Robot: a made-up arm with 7 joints.
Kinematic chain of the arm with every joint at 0, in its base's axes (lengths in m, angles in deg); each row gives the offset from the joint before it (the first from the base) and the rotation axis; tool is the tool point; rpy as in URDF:
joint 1: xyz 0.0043 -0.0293 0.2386 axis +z
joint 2: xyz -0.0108 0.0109 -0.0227 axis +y
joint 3: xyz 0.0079 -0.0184 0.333 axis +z
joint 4: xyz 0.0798 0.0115 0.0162 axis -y
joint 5: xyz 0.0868 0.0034 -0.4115 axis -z
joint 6: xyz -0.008 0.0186 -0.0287 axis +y
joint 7: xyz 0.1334 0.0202 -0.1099 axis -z
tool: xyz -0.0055 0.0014 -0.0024 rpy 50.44 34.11 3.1
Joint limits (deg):
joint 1: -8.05..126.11
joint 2: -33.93..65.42
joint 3: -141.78..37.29
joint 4: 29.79..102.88
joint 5: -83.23..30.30
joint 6: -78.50..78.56
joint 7: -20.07..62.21
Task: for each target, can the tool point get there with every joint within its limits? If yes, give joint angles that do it. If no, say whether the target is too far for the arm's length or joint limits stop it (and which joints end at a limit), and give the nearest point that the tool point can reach.
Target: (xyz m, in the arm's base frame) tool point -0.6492 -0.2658 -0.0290
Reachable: no: joint limits stop it (at a limit: joint 1, joint 2, joint 3, joint 5, joint 6, joint 7) | nearest point -0.5837 -0.2972 0.0441 | short by 0.103 m
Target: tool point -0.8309 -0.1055 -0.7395
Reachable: no: too far | nearest point -0.5304 0.0564 -0.2264 | short by 0.616 m
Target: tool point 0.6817 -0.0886 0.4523
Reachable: yes | joints 86.47 16.64 -97.21 74.57 -67.79 55.84 -2.50
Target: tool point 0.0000 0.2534 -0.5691
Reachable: no: joint limits stop it (at a limit: joint 2, joint 5, joint 7) | nearest point -0.0002 0.2696 -0.3426 | short by 0.227 m
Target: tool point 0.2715 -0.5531 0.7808
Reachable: yes | joints 7.95 -23.24 -58.14 96.38 -6.09 66.72 38.89
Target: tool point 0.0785 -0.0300 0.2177
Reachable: no: joint limits stop it (at a limit: joint 1, joint 4, joint 5, joint 6, joint 7) | nearest point 0.3410 -0.0086 0.2232 | short by 0.263 m
